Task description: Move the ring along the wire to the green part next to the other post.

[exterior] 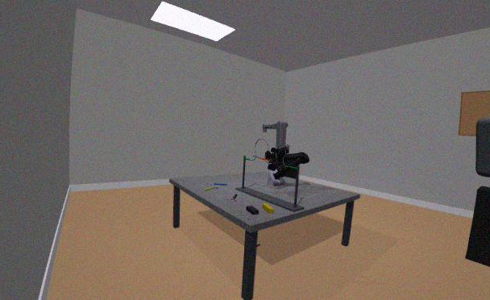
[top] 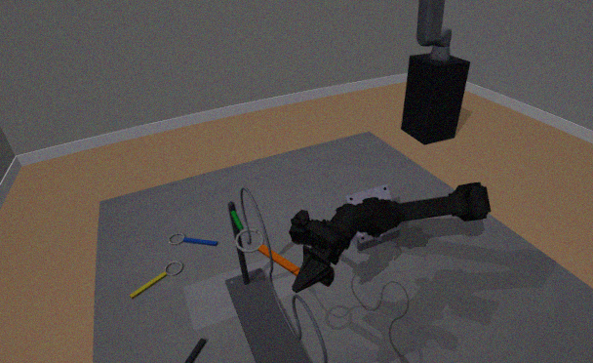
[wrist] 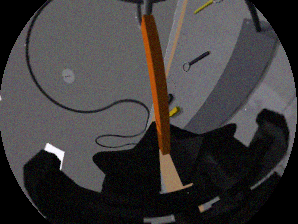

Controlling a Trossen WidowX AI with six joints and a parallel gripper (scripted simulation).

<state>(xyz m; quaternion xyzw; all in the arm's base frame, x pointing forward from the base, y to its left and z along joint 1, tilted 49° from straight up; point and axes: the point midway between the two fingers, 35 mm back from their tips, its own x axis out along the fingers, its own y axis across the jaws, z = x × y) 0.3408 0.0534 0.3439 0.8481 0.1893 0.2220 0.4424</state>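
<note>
Right now the orange-handled ring is 20 mm ahead of my gripper tip, 90 mm to the right of it and 20 mm above it. Round my gripper tip: yellow-handled ring (290 mm ahead, 390 mm to the right, 270 mm below); black block (310 mm ahead, 230 mm to the left, 260 mm below); yellow block (200 mm ahead, 240 mm to the left, 260 mm below).
</note>
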